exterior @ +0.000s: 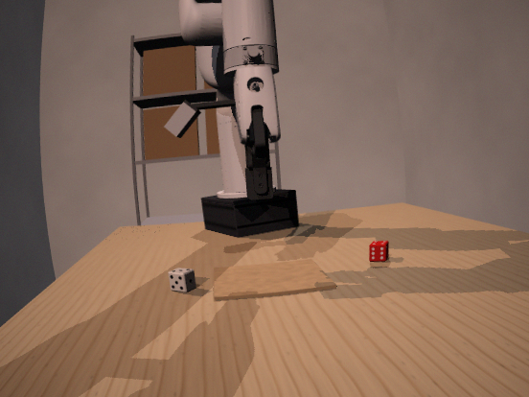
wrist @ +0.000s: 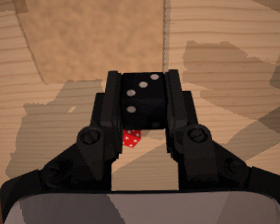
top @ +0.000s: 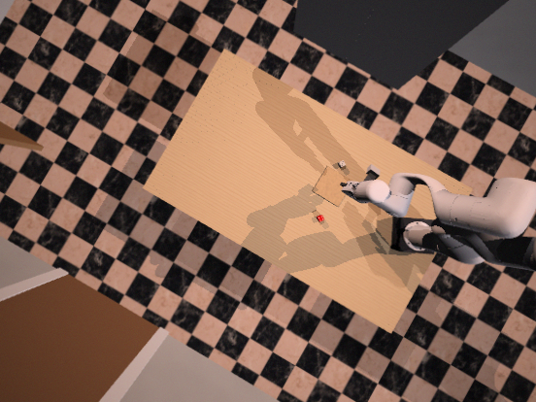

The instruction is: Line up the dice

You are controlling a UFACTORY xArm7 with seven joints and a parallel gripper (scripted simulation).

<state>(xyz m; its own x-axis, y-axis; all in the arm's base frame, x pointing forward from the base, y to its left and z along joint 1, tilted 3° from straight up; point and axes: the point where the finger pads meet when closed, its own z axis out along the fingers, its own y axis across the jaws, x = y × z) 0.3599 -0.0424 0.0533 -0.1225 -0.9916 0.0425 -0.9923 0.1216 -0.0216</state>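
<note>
The thin mat is 50 mm ahead of my hand, 10 mm to the right of it and 120 mm below it. From my hand the other things lie so: white die: 60 mm ahead, 120 mm to the right, 110 mm below; then red die: 40 mm ahead, 160 mm to the left, 110 mm below; then black die: 10 mm below.
</note>
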